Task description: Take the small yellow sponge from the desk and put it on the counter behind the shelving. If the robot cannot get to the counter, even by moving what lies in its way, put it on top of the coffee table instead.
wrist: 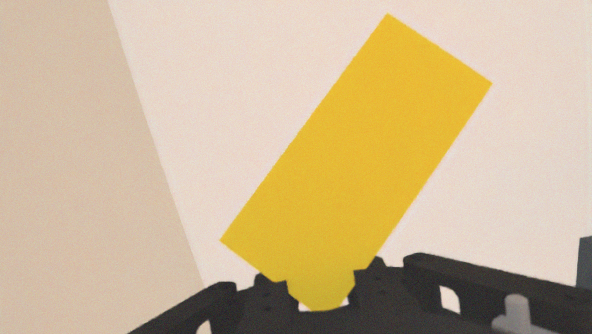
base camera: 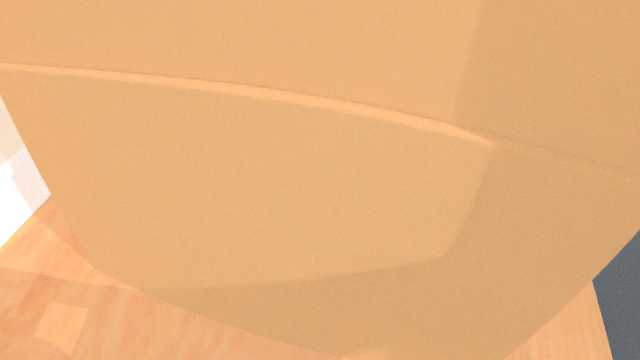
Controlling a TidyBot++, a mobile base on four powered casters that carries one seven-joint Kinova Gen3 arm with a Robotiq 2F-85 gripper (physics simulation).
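Frame: origin at the arm's base, x left, y back, z up, level; centimetres.
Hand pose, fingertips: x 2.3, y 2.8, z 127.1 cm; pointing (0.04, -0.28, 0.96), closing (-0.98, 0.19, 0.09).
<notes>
After its pixels a point has its place.
The yellow sponge (wrist: pixel 355 150) {x 1.5, y 9.8, z 123.4 cm} is between the fingers of my gripper (wrist: pixel 316 260) {x 2.3, y 2.8, z 127.1 cm} in the wrist view. My gripper is shut on it at its lower end, and the sponge extends up and to the right, tilted in the picture. Behind it is a pale wall-like surface, with no floor visible around it. The desk, the counter and the coffee table cannot be made out in either view. The gripper does not show in the base camera view.
A large tan box-like object (base camera: pixel 260 200) {x 3.4, y -25.0, z -19.3 cm} fills most of the base camera view, very close, with a ridge across it. Wooden floor (base camera: pixel 165 330) {x 15.2, y -24.8, z -39.7 cm} shows below it. A dark grey surface (base camera: pixel 622 300) {x -38.0, y -25.0, z -35.4 cm} stands at the right; a dark grey edge (wrist: pixel 585 262) {x -34.1, y -10.0, z 149.5 cm} shows at the wrist view's right.
</notes>
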